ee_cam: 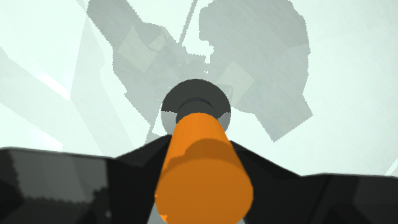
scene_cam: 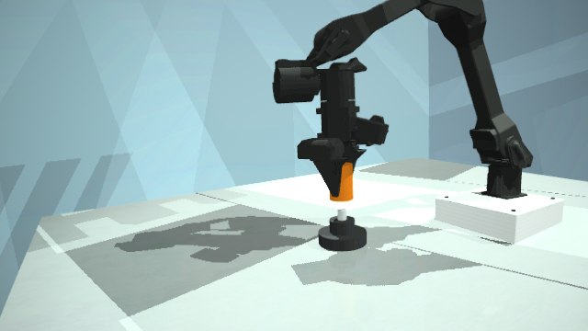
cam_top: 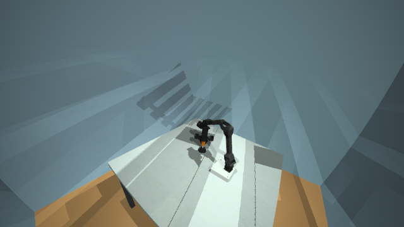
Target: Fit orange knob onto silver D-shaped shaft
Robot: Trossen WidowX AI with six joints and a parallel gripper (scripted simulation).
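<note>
Right now my gripper tip is 60 mm above the dark round pedestal. Round my gripper tip: orange knob: 30 mm above.
</note>
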